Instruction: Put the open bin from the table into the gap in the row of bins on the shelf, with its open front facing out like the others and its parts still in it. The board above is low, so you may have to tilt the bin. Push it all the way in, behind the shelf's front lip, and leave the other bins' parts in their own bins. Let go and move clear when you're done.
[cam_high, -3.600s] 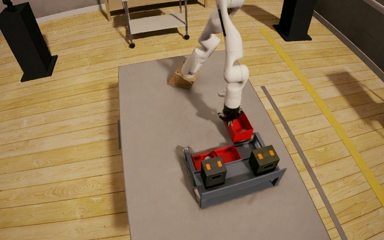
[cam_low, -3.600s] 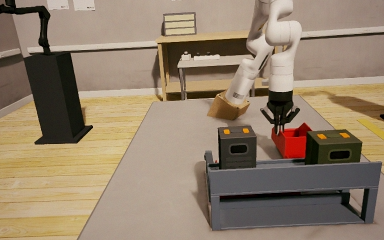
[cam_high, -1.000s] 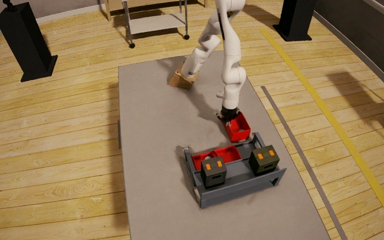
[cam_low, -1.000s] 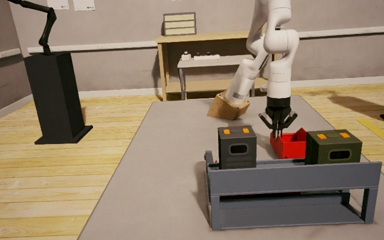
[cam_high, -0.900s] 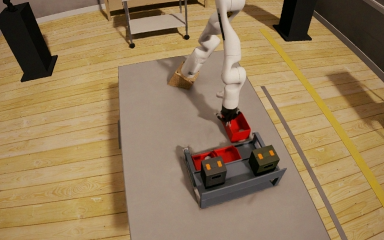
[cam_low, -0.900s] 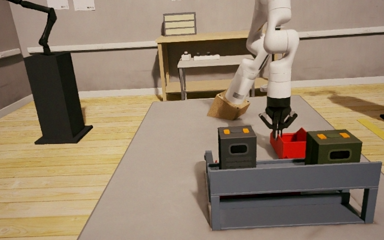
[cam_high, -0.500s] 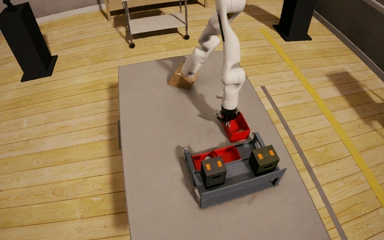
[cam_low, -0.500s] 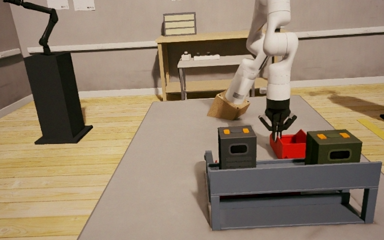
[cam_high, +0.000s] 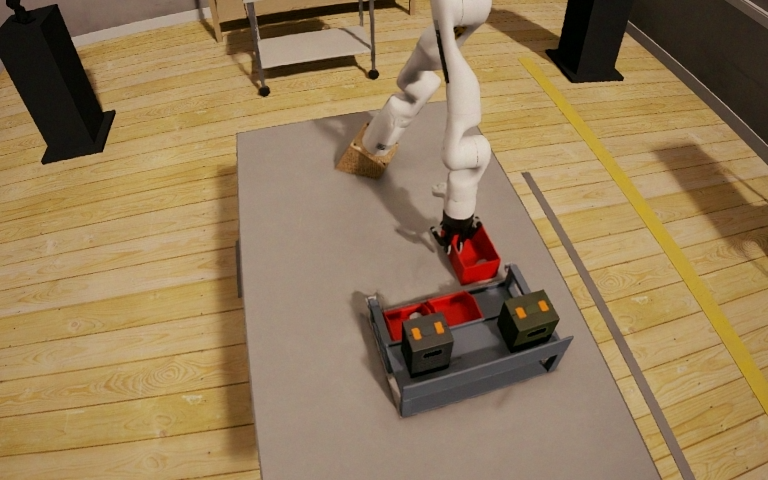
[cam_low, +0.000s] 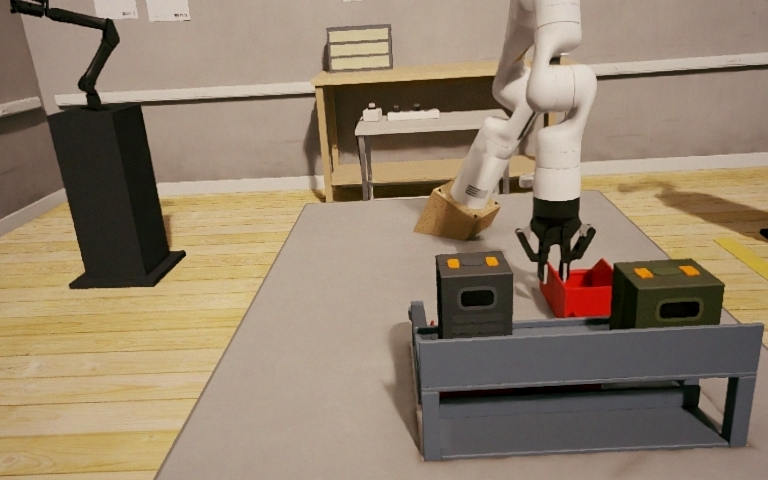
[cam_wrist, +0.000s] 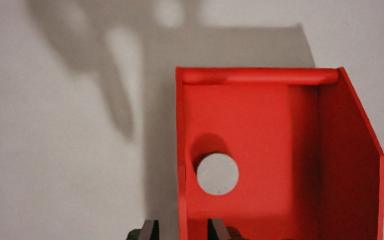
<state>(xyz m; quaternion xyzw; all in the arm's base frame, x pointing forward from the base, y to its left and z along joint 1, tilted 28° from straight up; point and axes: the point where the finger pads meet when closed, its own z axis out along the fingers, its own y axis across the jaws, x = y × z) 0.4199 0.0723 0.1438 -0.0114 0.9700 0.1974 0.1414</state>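
Right now the grey round part is 60 mm below my hand, 30 mm behind it and 20 mm to the left of it. Also, from my hand: dark grey box (310 mm ahead, 160 mm to the right, 90 mm above); then green box (300 mm ahead, 80 mm above, 70 mm to the left); then grey shelf (240 mm ahead, 40 mm to the right).
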